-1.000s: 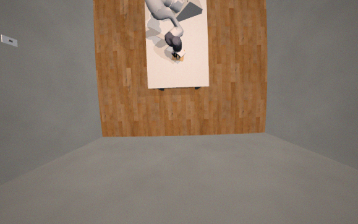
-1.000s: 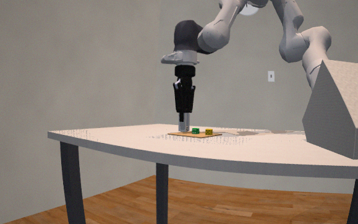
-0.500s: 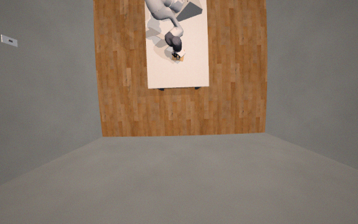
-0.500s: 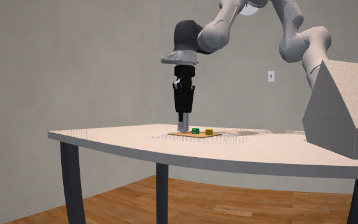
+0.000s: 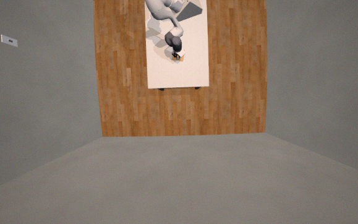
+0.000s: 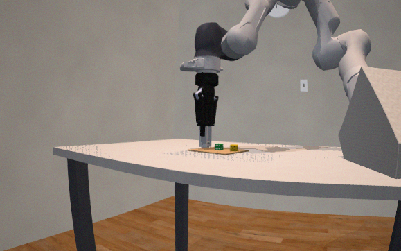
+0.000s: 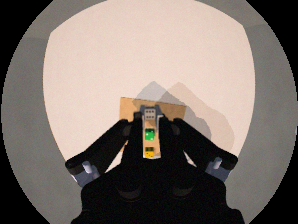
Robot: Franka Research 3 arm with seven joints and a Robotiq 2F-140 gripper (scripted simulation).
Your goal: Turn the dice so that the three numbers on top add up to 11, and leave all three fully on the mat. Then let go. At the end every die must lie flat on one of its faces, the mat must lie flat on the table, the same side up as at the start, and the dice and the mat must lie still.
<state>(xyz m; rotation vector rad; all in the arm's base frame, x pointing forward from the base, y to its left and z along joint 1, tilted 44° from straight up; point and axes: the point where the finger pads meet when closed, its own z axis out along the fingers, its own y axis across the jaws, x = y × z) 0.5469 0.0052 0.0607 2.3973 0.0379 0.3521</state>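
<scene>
Now: hand 30 mm above the white die. Also, from my hand: yellow die 100 mm behind, 10 mm to the left, 30 mm below; green die 50 mm behind, 30 mm below; tan mat 50 mm behind, 40 mm below.
</scene>
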